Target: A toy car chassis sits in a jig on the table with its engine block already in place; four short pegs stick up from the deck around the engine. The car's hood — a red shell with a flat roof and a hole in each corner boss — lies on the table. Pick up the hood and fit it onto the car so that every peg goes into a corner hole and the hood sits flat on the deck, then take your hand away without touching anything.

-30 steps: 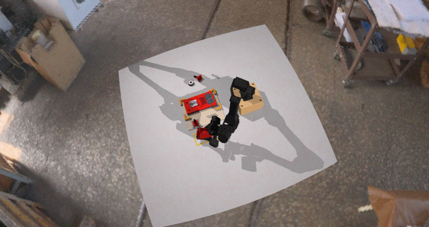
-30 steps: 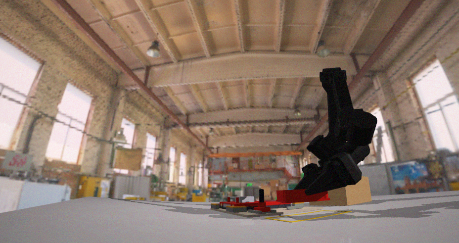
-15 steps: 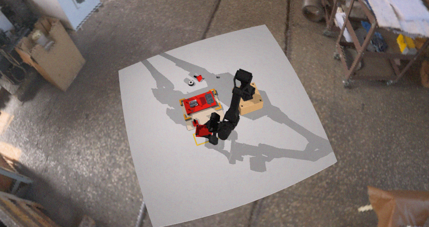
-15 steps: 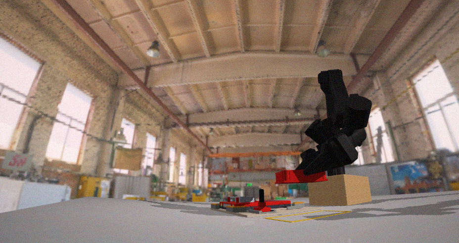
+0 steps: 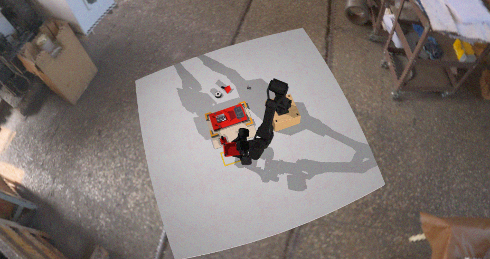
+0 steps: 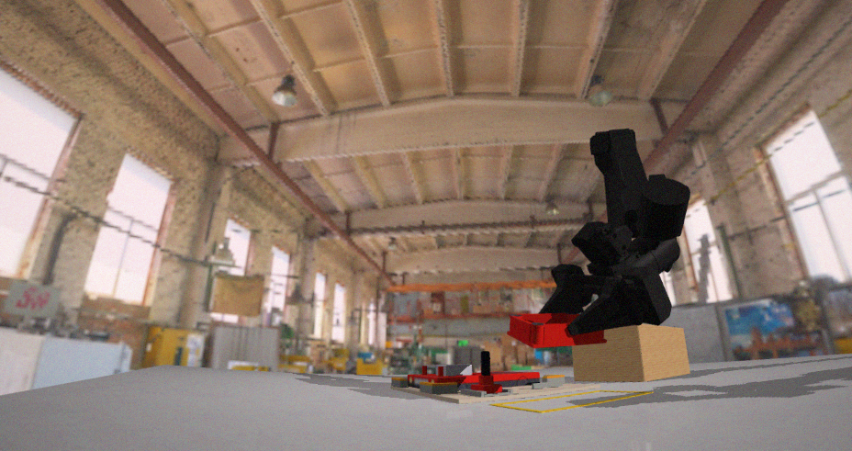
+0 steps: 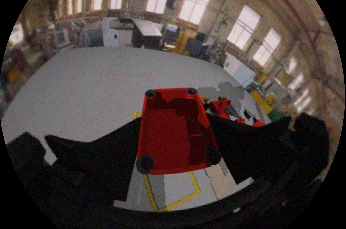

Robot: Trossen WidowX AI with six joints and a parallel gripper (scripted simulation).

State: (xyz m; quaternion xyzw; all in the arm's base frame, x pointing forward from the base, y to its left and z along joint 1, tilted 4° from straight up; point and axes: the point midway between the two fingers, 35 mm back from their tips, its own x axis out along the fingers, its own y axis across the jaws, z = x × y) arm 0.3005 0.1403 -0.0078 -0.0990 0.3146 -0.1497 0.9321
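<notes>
Right now my gripper tip is 1 cm past the red hood and 1 cm above it. Also, from my gripper tip: wheel: 3 cm behind, 40 cm to the right, 8 cm below; grey engine block: 23 cm to the right, 6 cm below.
</notes>
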